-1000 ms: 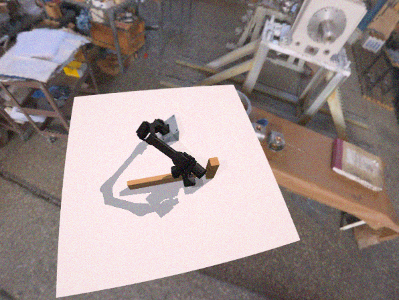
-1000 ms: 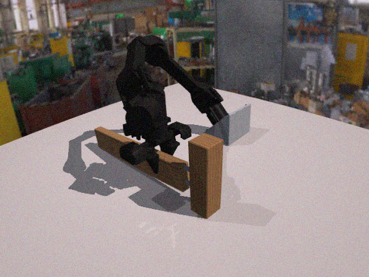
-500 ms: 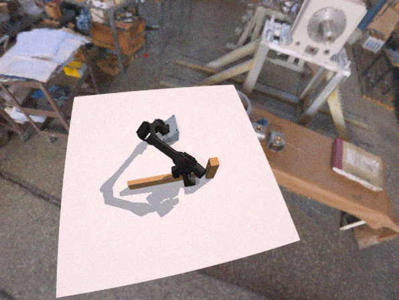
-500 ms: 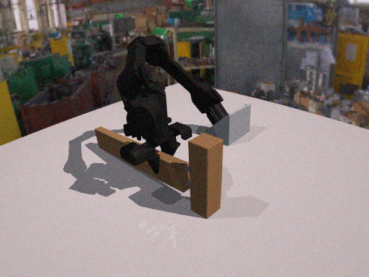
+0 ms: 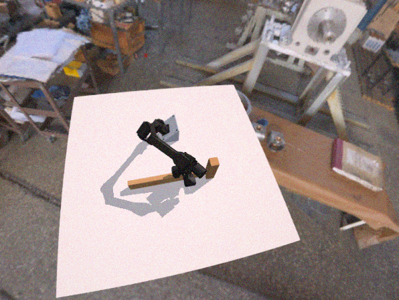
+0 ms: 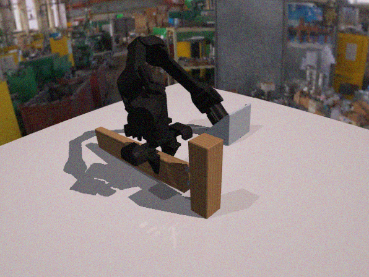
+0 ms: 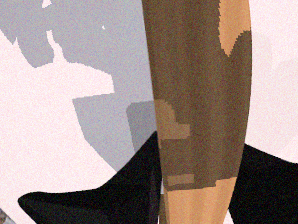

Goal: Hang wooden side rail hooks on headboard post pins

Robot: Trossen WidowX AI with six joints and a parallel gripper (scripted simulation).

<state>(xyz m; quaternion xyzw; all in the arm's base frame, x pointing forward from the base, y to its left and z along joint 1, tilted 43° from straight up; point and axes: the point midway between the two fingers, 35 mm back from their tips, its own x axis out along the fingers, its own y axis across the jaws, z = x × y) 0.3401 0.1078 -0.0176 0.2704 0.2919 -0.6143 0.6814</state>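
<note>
My gripper tip is now 1 cm past the wooden headboard post, 15 cm to the right of it and 4 cm below it.
</note>
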